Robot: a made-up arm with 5 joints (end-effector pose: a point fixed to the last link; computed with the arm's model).
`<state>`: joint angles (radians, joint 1 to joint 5).
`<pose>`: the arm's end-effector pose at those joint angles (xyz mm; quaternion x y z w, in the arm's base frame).
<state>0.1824 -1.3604 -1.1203 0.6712 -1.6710</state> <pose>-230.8 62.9 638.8 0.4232 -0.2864 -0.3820 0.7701</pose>
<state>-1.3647 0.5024 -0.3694 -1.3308 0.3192</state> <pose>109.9 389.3 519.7 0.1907 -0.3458 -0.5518 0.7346</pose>
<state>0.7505 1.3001 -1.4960 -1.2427 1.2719</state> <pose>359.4 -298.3 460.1 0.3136 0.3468 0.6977 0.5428</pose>
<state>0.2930 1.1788 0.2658 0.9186 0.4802</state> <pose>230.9 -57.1 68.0 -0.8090 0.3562 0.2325 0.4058</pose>
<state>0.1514 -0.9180 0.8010 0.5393 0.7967</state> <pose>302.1 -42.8 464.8 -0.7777 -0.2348 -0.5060 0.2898</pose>
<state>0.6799 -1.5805 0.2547 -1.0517 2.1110</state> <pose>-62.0 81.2 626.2 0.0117 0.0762 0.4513 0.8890</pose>
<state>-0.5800 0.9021 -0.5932 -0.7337 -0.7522</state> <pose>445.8 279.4 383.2 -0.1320 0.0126 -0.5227 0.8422</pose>
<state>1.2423 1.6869 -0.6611 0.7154 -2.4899</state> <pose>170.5 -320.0 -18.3 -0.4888 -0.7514 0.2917 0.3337</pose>
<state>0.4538 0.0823 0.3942 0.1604 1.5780</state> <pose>405.0 -182.6 353.2 -0.8970 -0.3484 -0.2432 0.1221</pose>
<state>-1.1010 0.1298 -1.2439 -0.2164 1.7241</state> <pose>139.8 197.0 765.7 -0.0189 -0.5254 -0.8498 0.0367</pose>
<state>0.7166 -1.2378 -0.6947 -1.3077 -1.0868</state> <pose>-119.9 161.5 593.3 0.3836 -0.8735 -0.2200 0.2035</pose>
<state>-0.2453 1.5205 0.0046 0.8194 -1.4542</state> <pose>208.4 54.8 1.1 0.6552 -0.7216 0.2037 0.0921</pose>
